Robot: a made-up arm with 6 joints. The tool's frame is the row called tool.
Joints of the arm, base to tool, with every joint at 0 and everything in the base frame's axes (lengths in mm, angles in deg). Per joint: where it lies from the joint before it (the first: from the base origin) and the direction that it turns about. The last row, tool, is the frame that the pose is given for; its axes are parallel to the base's.
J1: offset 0 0 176 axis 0 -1 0
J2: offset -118 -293 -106 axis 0 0 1
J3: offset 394 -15 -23 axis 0 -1 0
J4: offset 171 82 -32 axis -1 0 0
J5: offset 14 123 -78 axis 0 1 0
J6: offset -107 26 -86 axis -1 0 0
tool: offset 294 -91 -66
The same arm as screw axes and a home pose.
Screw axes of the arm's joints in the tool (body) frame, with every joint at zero. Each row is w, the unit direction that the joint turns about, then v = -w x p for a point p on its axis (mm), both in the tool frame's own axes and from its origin. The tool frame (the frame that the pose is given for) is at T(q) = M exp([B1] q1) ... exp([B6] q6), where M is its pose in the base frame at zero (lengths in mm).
B1: w 0 -1 0 v 391.0 0.0 648.0
B2: w 0 0 1 v -125.0 766.0 0.0
B3: w 0 -1 0 v 262.0 0.0 372.0
B4: w -1 0 0 v 0.0 -230.0 -58.0
B5: w 0 1 0 v -152.0 0.0 -187.0
B6: w -1 0 0 v 0.0 -66.0 91.0
M: xyz 648.0 -168.0 -215.0 (mm) quaternion w x y z 1 0 0 0

